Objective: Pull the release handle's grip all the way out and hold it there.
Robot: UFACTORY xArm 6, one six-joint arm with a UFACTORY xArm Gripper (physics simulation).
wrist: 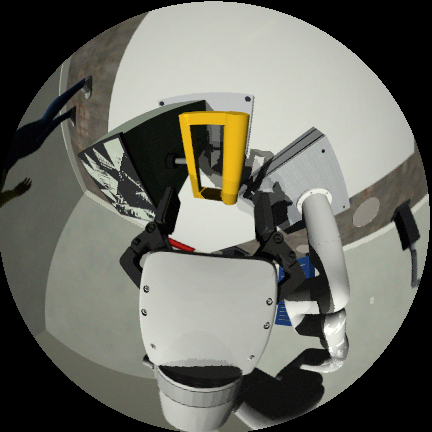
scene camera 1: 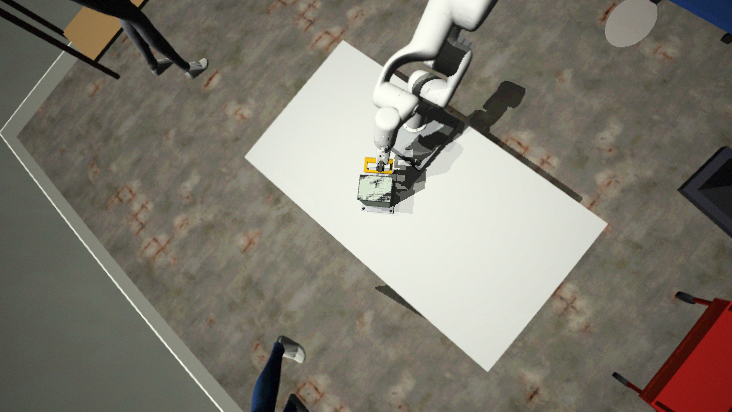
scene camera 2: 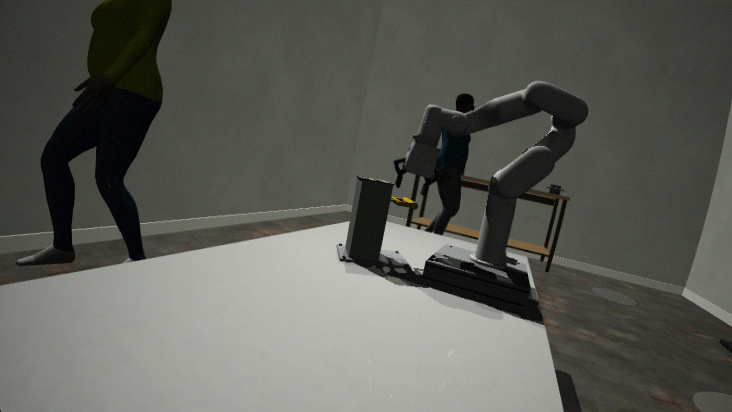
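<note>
The release handle [scene camera 1: 366,165] [scene camera 2: 403,201] [wrist: 236,157] is a yellow rectangular frame with a thick round grip bar on the side away from the post. It stands out from a tall dark grey-green post [scene camera 1: 375,189] [scene camera 2: 369,220] [wrist: 160,145] with a pale top; a short rod shows between them in the wrist view. My gripper [scene camera 1: 380,167] [scene camera 2: 412,189] [wrist: 216,196] is open and empty, pointing down just above the handle. In the wrist view one finger is on the post side and the other beyond the grip bar. Any contact cannot be made out.
The post's bolted base plate [scene camera 2: 343,253] [wrist: 227,97] rests on the white table [scene camera 1: 486,230] [scene camera 2: 204,332] [wrist: 300,65]. The arm's base plate [wrist: 310,175] is close to the handle's outer side. Two people [scene camera 2: 122,61] [scene camera 2: 454,153] stand beyond the table. A red cart [scene camera 1: 696,358] is at lower right.
</note>
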